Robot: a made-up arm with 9 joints. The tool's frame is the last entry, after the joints. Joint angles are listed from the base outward.
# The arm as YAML. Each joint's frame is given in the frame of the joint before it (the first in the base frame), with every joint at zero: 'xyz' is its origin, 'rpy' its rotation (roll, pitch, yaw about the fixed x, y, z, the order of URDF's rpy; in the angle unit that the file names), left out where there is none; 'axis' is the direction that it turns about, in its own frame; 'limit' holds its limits. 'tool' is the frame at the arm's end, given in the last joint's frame.
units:
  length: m
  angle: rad
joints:
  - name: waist
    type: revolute
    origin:
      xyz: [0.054, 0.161, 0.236]
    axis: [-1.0, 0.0, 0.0]
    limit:
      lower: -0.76
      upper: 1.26
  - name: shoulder
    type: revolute
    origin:
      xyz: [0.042, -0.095, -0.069]
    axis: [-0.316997, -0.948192, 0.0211]
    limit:
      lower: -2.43
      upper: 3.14
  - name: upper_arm
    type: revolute
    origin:
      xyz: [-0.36, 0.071, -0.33]
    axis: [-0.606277, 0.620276, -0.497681]
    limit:
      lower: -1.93
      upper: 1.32
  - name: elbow
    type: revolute
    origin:
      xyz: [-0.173, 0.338, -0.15]
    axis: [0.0, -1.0, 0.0]
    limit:
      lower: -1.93
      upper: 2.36
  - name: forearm
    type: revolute
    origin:
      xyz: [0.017, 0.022, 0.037]
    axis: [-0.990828, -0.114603, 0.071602]
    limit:
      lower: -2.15
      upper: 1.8
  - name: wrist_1
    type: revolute
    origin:
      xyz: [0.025, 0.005, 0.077]
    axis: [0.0, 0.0, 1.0]
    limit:
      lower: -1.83
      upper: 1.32
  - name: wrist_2
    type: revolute
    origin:
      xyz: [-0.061, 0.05, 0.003]
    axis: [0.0, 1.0, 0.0]
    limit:
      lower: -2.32
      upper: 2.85
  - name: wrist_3
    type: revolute
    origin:
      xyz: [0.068, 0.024, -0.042]
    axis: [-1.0, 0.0, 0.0]
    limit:
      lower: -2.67
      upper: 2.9
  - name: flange
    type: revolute
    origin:
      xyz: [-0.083, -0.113, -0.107]
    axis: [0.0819, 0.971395, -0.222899]
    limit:
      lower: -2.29
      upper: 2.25
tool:
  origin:
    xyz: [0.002, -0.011, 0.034]
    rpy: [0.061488, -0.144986, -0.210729]
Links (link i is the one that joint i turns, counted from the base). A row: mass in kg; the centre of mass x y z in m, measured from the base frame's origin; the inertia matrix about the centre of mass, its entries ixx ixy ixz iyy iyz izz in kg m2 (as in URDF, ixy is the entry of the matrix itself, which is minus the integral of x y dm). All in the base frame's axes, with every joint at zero. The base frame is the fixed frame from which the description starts. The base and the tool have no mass.
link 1: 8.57; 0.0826 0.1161 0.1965; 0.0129 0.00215 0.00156 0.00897 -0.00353 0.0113
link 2: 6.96; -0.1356 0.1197 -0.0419; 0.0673 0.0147 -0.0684 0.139 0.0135 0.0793
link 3: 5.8; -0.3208 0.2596 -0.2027; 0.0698 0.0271 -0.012 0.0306 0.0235 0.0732
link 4: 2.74; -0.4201 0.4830 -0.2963; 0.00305 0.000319 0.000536 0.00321 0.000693 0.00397
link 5: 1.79; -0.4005 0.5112 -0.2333; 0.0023 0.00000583 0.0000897 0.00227 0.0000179 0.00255
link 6: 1.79; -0.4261 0.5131 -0.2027; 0.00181 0.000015 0 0.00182 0 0.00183
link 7: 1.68; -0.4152 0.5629 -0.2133; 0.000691 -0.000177 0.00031 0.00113 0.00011 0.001
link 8: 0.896; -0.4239 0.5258 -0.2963; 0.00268 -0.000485 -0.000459 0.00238 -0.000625 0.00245
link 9: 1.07; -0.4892 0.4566 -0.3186; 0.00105 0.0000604 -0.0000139 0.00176 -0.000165 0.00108
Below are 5 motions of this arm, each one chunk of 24 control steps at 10 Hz.
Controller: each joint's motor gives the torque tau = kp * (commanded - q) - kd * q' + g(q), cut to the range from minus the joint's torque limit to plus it. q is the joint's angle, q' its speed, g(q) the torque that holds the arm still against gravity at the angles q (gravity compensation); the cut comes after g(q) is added. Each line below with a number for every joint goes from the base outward.
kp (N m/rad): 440 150 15 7 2.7 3.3 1.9 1.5 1.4
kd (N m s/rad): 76 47 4.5 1.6 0.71 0.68 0.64 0.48 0.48
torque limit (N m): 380 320 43 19 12 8.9 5.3 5.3 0.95
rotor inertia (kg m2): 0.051 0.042 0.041 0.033 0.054 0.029 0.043 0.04 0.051
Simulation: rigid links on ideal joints. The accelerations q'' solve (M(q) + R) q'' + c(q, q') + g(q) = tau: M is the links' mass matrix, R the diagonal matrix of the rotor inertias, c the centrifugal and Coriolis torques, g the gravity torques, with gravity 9.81 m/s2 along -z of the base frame. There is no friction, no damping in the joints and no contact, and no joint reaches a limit. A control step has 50 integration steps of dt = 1/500 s. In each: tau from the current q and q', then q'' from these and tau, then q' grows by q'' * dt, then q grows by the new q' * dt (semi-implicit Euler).
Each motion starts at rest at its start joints. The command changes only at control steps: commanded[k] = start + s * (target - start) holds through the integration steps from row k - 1 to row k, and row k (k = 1, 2, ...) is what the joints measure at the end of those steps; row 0 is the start. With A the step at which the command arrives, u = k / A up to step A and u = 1 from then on. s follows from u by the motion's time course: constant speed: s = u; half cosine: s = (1 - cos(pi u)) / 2; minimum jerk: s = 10 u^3 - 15 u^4 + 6 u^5; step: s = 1 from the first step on.
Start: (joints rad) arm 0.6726 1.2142 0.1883 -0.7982 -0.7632 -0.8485 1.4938 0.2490 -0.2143
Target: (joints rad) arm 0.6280 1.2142 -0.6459 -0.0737 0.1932 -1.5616 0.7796 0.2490 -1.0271
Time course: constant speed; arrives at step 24
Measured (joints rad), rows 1 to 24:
1: 0.6724 1.2151 0.1824 -0.7944 -0.7615 -0.8584 1.4911 0.2515 -0.2174
2: 0.6719 1.2167 0.1701 -0.7837 -0.7542 -0.8795 1.4835 0.2564 -0.2268
3: 0.6708 1.2183 0.1525 -0.7670 -0.7385 -0.9073 1.4705 0.2613 -0.2427
4: 0.6692 1.2197 0.1303 -0.7458 -0.7138 -0.9383 1.4524 0.2647 -0.2644
5: 0.6672 1.2207 0.1043 -0.7208 -0.6808 -0.9701 1.4302 0.2656 -0.2904
6: 0.6650 1.2210 0.0751 -0.6929 -0.6412 -1.0016 1.4050 0.2639 -0.3197
7: 0.6626 1.2209 0.0433 -0.6627 -0.5969 -1.0322 1.3776 0.2601 -0.3513
8: 0.6602 1.2203 0.0095 -0.6308 -0.5499 -1.0614 1.3488 0.2547 -0.3843
9: 0.6578 1.2193 -0.0259 -0.5977 -0.5019 -1.0894 1.3192 0.2488 -0.4183
10: 0.6555 1.2181 -0.0623 -0.5639 -0.4541 -1.1163 1.2892 0.2431 -0.4529
11: 0.6533 1.2168 -0.0994 -0.5298 -0.4075 -1.1424 1.2590 0.2384 -0.4878
12: 0.6513 1.2155 -0.1367 -0.4959 -0.3625 -1.1680 1.2290 0.2350 -0.5227
13: 0.6494 1.2143 -0.1742 -0.4623 -0.3192 -1.1936 1.1991 0.2332 -0.5575
14: 0.6475 1.2133 -0.2114 -0.4294 -0.2777 -1.2194 1.1693 0.2330 -0.5922
15: 0.6458 1.2126 -0.2482 -0.3971 -0.2377 -1.2457 1.1397 0.2340 -0.6266
16: 0.6441 1.2120 -0.2846 -0.3655 -0.1987 -1.2728 1.1102 0.2360 -0.6608
17: 0.6424 1.2116 -0.3204 -0.3346 -0.1604 -1.3006 1.0807 0.2386 -0.6948
18: 0.6406 1.2115 -0.3558 -0.3042 -0.1224 -1.3291 1.0511 0.2414 -0.7286
19: 0.6389 1.2114 -0.3908 -0.2742 -0.0844 -1.3583 1.0213 0.2441 -0.7623
20: 0.6371 1.2115 -0.4255 -0.2444 -0.0460 -1.3879 0.9914 0.2463 -0.7959
21: 0.6354 1.2117 -0.4599 -0.2148 -0.0073 -1.4178 0.9614 0.2482 -0.8296
22: 0.6335 1.2119 -0.4941 -0.1853 0.0319 -1.4479 0.9312 0.2495 -0.8632
23: 0.6317 1.2121 -0.5282 -0.1557 0.0716 -1.4780 0.9010 0.2502 -0.8969
24: 0.6299 1.2123 -0.5624 -0.1260 0.1117 -1.5080 0.8706 0.2506 -0.9307

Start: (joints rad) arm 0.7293 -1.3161 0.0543 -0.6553 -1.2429 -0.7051 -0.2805 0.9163 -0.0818
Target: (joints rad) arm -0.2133 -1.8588 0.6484 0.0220 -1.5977 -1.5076 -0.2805 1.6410 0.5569
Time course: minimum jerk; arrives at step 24
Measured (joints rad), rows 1 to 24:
1: 0.7291 -1.3161 0.0546 -0.6553 -1.2427 -0.7053 -0.2805 0.9162 -0.0818
2: 0.7274 -1.3161 0.0566 -0.6551 -1.2416 -0.7068 -0.2804 0.9159 -0.0814
3: 0.7224 -1.3165 0.0621 -0.6544 -1.2394 -0.7116 -0.2802 0.9154 -0.0799
4: 0.7121 -1.3179 0.0726 -0.6524 -1.2371 -0.7219 -0.2802 0.9158 -0.0765
5: 0.6948 -1.3212 0.0887 -0.6480 -1.2360 -0.7393 -0.2804 0.9184 -0.0699
6: 0.6695 -1.3274 0.1105 -0.6399 -1.2376 -0.7646 -0.2808 0.9250 -0.0591
7: 0.6355 -1.3376 0.1373 -0.6264 -1.2427 -0.7979 -0.2811 0.9368 -0.0436
8: 0.5928 -1.3526 0.1681 -0.6065 -1.2517 -0.8384 -0.2809 0.9546 -0.0227
9: 0.5419 -1.3730 0.2016 -0.5791 -1.2645 -0.8848 -0.2799 0.9788 0.0033
10: 0.4837 -1.3991 0.2367 -0.5438 -1.2811 -0.9356 -0.2779 1.0091 0.0343
11: 0.4195 -1.4307 0.2721 -0.5008 -1.3014 -0.9890 -0.2751 1.0447 0.0699
12: 0.3508 -1.4673 0.3072 -0.4505 -1.3254 -1.0433 -0.2717 1.0848 0.1092
13: 0.2795 -1.5081 0.3411 -0.3944 -1.3534 -1.0970 -0.2684 1.1284 0.1514
14: 0.2073 -1.5519 0.3735 -0.3339 -1.3854 -1.1490 -0.2655 1.1747 0.1958
15: 0.1362 -1.5974 0.4042 -0.2715 -1.4209 -1.1984 -0.2636 1.2229 0.2413
16: 0.0681 -1.6430 0.4330 -0.2095 -1.4590 -1.2446 -0.2630 1.2724 0.2869
17: 0.0047 -1.6874 0.4597 -0.1506 -1.4978 -1.2873 -0.2637 1.3228 0.3315
18: -0.0523 -1.7290 0.4844 -0.0973 -1.5353 -1.3263 -0.2657 1.3733 0.3741
19: -0.1015 -1.7668 0.5068 -0.0516 -1.5690 -1.3611 -0.2687 1.4228 0.4134
20: -0.1420 -1.7996 0.5267 -0.0145 -1.5970 -1.3915 -0.2725 1.4698 0.4486
21: -0.1731 -1.8268 0.5442 0.0135 -1.6179 -1.4170 -0.2767 1.5125 0.4788
22: -0.1951 -1.8479 0.5590 0.0328 -1.6312 -1.4376 -0.2808 1.5493 0.5036
23: -0.2087 -1.8629 0.5715 0.0445 -1.6371 -1.4532 -0.2844 1.5788 0.5227
24: -0.2154 -1.8722 0.5821 0.0499 -1.6362 -1.4648 -0.2870 1.6005 0.5365

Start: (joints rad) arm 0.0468 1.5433 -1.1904 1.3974 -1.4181 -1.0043 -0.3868 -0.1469 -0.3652
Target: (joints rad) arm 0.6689 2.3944 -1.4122 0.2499 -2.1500 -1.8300 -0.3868 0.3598 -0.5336
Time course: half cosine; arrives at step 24
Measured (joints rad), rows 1 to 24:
1: 0.0473 1.5434 -1.1894 1.3963 -1.4180 -1.0045 -0.3866 -0.1471 -0.3654
2: 0.0494 1.5443 -1.1862 1.3913 -1.4177 -1.0065 -0.3859 -0.1476 -0.3663
3: 0.0546 1.5469 -1.1811 1.3789 -1.4180 -1.0127 -0.3848 -0.1486 -0.3685
4: 0.0639 1.5525 -1.1758 1.3574 -1.4204 -1.0255 -0.3838 -0.1499 -0.3722
5: 0.0781 1.5622 -1.1719 1.3261 -1.4264 -1.0461 -0.3831 -0.1512 -0.3774
6: 0.0976 1.5772 -1.1711 1.2858 -1.4374 -1.0745 -0.3827 -0.1519 -0.3840
7: 0.1223 1.5983 -1.1746 1.2378 -1.4542 -1.1098 -0.3823 -0.1512 -0.3918
8: 0.1518 1.6258 -1.1830 1.1841 -1.4770 -1.1507 -0.3812 -0.1479 -0.4005
9: 0.1857 1.6599 -1.1963 1.1265 -1.5054 -1.1955 -0.3787 -0.1409 -0.4100
10: 0.2231 1.7002 -1.2143 1.0664 -1.5388 -1.2427 -0.3741 -0.1286 -0.4200
11: 0.2632 1.7463 -1.2361 1.0050 -1.5761 -1.2912 -0.3667 -0.1101 -0.4303
12: 0.3051 1.7971 -1.2609 0.9430 -1.6163 -1.3401 -0.3566 -0.0845 -0.4409
13: 0.3478 1.8518 -1.2876 0.8807 -1.6586 -1.3890 -0.3442 -0.0518 -0.4516
14: 0.3905 1.9092 -1.3150 0.8184 -1.7023 -1.4374 -0.3307 -0.0123 -0.4622
15: 0.4324 1.9682 -1.3421 0.7566 -1.7469 -1.4849 -0.3175 0.0332 -0.4726
16: 0.4725 2.0276 -1.3678 0.6956 -1.7921 -1.5310 -0.3064 0.0831 -0.4825
17: 0.5104 2.0863 -1.3911 0.6360 -1.8375 -1.5751 -0.2987 0.1360 -0.4918
18: 0.5452 2.1430 -1.4114 0.5783 -1.8828 -1.6165 -0.2957 0.1898 -0.5002
19: 0.5765 2.1968 -1.4278 0.5233 -1.9274 -1.6549 -0.2976 0.2425 -0.5077
20: 0.6038 2.2465 -1.4402 0.4717 -1.9707 -1.6898 -0.3040 0.2924 -0.5141
21: 0.6269 2.2912 -1.4485 0.4242 -2.0120 -1.7210 -0.3141 0.3376 -0.5193
22: 0.6453 2.3300 -1.4528 0.3820 -2.0502 -1.7479 -0.3265 0.3771 -0.5234
23: 0.6589 2.3621 -1.4536 0.3462 -2.0842 -1.7702 -0.3398 0.4099 -0.5262
24: 0.6674 2.3871 -1.4515 0.3182 -2.1128 -1.7871 -0.3529 0.4357 -0.5279

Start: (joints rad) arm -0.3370 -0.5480 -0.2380 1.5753 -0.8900 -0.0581 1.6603 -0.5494 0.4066
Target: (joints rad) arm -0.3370 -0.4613 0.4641 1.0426 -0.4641 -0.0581 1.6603 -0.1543 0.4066
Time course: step
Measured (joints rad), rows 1 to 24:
1: -0.3405 -0.5425 -0.1115 1.4692 -0.8382 -0.0256 1.6312 -0.4961 0.4087
2: -0.3408 -0.5292 0.0448 1.3006 -0.7372 -0.0213 1.6305 -0.4009 0.4073
3: -0.3401 -0.5145 0.1713 1.1673 -0.6418 -0.0476 1.6675 -0.3194 0.4013
4: -0.3390 -0.5007 0.2674 1.0790 -0.5646 -0.0796 1.7084 -0.2626 0.3952
5: -0.3380 -0.4883 0.3382 1.0279 -0.5062 -0.1057 1.7331 -0.2267 0.3917
6: -0.3370 -0.4775 0.3889 1.0046 -0.4644 -0.1215 1.7378 -0.2055 0.3915
7: -0.3362 -0.4685 0.4240 1.0005 -0.4364 -0.1257 1.7269 -0.1938 0.3936
8: -0.3355 -0.4614 0.4472 1.0078 -0.4197 -0.1197 1.7073 -0.1874 0.3969
9: -0.3350 -0.4562 0.4617 1.0200 -0.4125 -0.1068 1.6853 -0.1832 0.4006
10: -0.3348 -0.4528 0.4700 1.0327 -0.4127 -0.0908 1.6653 -0.1790 0.4039
11: -0.3348 -0.4510 0.4740 1.0429 -0.4184 -0.0748 1.6500 -0.1739 0.4065
12: -0.3350 -0.4505 0.4751 1.0497 -0.4273 -0.0614 1.6403 -0.1678 0.4084
13: -0.3353 -0.4511 0.4745 1.0530 -0.4375 -0.0518 1.6358 -0.1615 0.4094
14: -0.3356 -0.4523 0.4729 1.0535 -0.4473 -0.0461 1.6357 -0.1557 0.4098
15: -0.3360 -0.4540 0.4708 1.0521 -0.4556 -0.0440 1.6385 -0.1510 0.4097
16: -0.3364 -0.4559 0.4687 1.0498 -0.4618 -0.0447 1.6431 -0.1480 0.4093
17: -0.3367 -0.4577 0.4667 1.0472 -0.4659 -0.0470 1.6483 -0.1466 0.4087
18: -0.3370 -0.4593 0.4651 1.0448 -0.4682 -0.0502 1.6532 -0.1466 0.4080
19: -0.3372 -0.4606 0.4638 1.0429 -0.4691 -0.0536 1.6575 -0.1477 0.4074
20: -0.3373 -0.4616 0.4628 1.0414 -0.4690 -0.0565 1.6609 -0.1494 0.4068
21: -0.3373 -0.4623 0.4623 1.0406 -0.4683 -0.0588 1.6632 -0.1512 0.4064
22: -0.3374 -0.4627 0.4620 1.0402 -0.4674 -0.0604 1.6646 -0.1530 0.4061
23: -0.3373 -0.4628 0.4620 1.0401 -0.4664 -0.0612 1.6651 -0.1544 0.4060
24: -0.3373 -0.4628 0.4622 1.0404 -0.4656 -0.0614 1.6651 -0.1554 0.4059

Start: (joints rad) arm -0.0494 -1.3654 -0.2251 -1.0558 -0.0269 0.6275 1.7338 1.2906 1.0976
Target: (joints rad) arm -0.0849 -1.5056 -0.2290 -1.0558 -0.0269 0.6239 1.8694 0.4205 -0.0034
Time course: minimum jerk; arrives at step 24
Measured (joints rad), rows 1 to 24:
1: -0.0494 -1.3654 -0.2251 -1.0558 -0.0269 0.6275 1.7338 1.2905 1.0975
2: -0.0495 -1.3655 -0.2249 -1.0559 -0.0269 0.6276 1.7339 1.2901 1.0969
3: -0.0496 -1.3658 -0.2244 -1.0563 -0.0268 0.6278 1.7340 1.2885 1.0946
4: -0.0499 -1.3664 -0.2235 -1.0571 -0.0267 0.6282 1.7346 1.2843 1.0890
5: -0.0504 -1.3676 -0.2222 -1.0583 -0.0267 0.6288 1.7357 1.2763 1.0784
6: -0.0513 -1.3696 -0.2206 -1.0599 -0.0267 0.6295 1.7375 1.2630 1.0610
7: -0.0524 -1.3727 -0.2187 -1.0616 -0.0269 0.6303 1.7404 1.2432 1.0354
8: -0.0539 -1.3768 -0.2169 -1.0634 -0.0271 0.6311 1.7444 1.2161 1.0009
9: -0.0557 -1.3822 -0.2153 -1.0651 -0.0276 0.6318 1.7496 1.1813 0.9569
10: -0.0578 -1.3888 -0.2142 -1.0663 -0.0281 0.6323 1.7561 1.1389 0.9037
11: -0.0602 -1.3966 -0.2136 -1.0671 -0.0287 0.6326 1.7638 1.0895 0.8421
12: -0.0628 -1.4054 -0.2137 -1.0673 -0.0293 0.6327 1.7724 1.0340 0.7731
13: -0.0656 -1.4152 -0.2145 -1.0668 -0.0299 0.6324 1.7819 0.9737 0.6984
14: -0.0685 -1.4256 -0.2160 -1.0657 -0.0303 0.6318 1.7918 0.9100 0.6197
15: -0.0713 -1.4364 -0.2181 -1.0640 -0.0306 0.6307 1.8021 0.8445 0.5391
16: -0.0741 -1.4473 -0.2208 -1.0617 -0.0307 0.6292 1.8122 0.7790 0.4588
17: -0.0767 -1.4580 -0.2239 -1.0590 -0.0306 0.6273 1.8220 0.7150 0.3808
18: -0.0790 -1.4681 -0.2273 -1.0560 -0.0301 0.6250 1.8311 0.6542 0.3072
19: -0.0810 -1.4774 -0.2307 -1.0528 -0.0293 0.6225 1.8394 0.5982 0.2398
20: -0.0827 -1.4857 -0.2340 -1.0497 -0.0282 0.6198 1.8467 0.5482 0.1800
21: -0.0841 -1.4928 -0.2370 -1.0468 -0.0269 0.6170 1.8529 0.5053 0.1292
22: -0.0850 -1.4986 -0.2396 -1.0444 -0.0253 0.6145 1.8578 0.4703 0.0877
23: -0.0856 -1.5030 -0.2416 -1.0425 -0.0238 0.6123 1.8616 0.4433 0.0558
24: -0.0859 -1.5061 -0.2428 -1.0414 -0.0223 0.6108 1.8642 0.4240 0.0327

